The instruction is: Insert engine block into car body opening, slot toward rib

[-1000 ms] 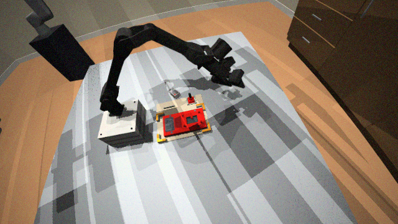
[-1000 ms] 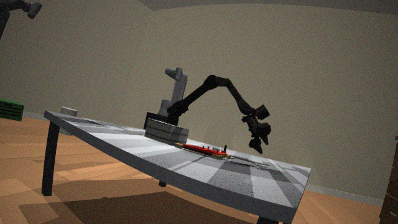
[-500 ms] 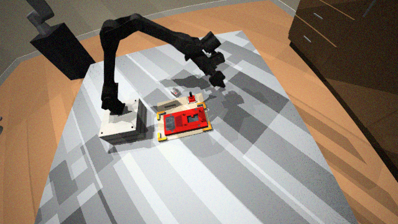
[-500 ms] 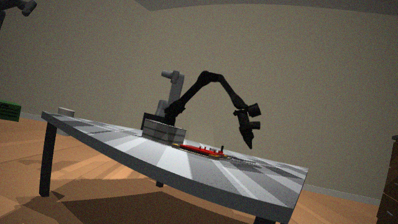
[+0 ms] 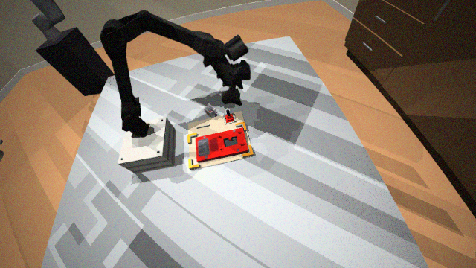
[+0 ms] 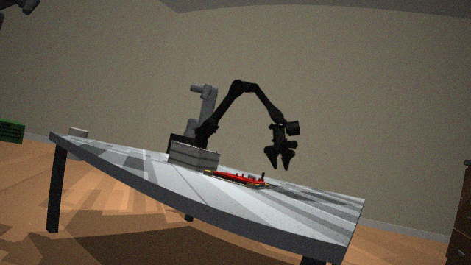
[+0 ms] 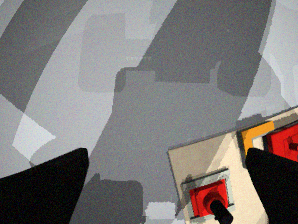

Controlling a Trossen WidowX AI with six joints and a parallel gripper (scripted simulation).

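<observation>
Right now the grey engine block is 15 cm behind my gripper tip, 8 cm below it and 1 cm to the left of it.
</observation>
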